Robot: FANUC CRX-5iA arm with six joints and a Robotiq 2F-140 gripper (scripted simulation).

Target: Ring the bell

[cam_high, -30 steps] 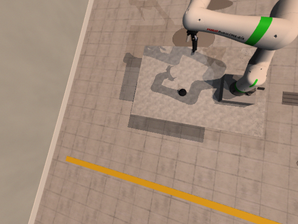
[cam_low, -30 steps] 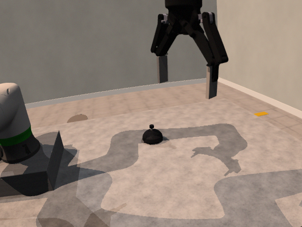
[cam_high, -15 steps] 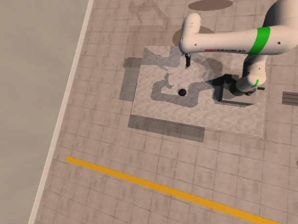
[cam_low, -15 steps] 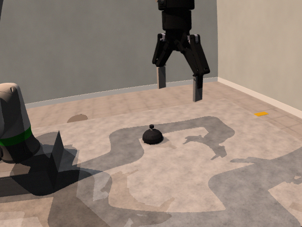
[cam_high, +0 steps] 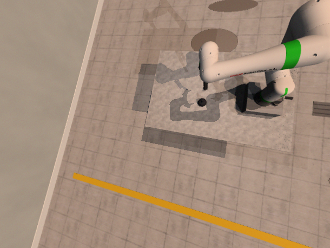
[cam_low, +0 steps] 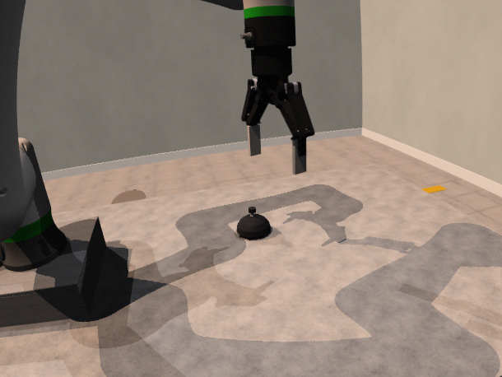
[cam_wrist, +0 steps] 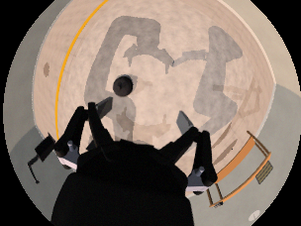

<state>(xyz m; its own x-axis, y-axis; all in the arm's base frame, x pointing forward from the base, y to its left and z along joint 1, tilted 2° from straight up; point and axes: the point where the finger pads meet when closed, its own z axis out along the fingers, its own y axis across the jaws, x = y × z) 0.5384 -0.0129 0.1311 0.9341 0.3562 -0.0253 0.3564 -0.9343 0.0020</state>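
Right now the bell button is 40 mm behind my hand, 110 mm to the left of it and 160 mm below it. Round my hand: black dome bell (40 mm behind, 110 mm to the left, 180 mm below).
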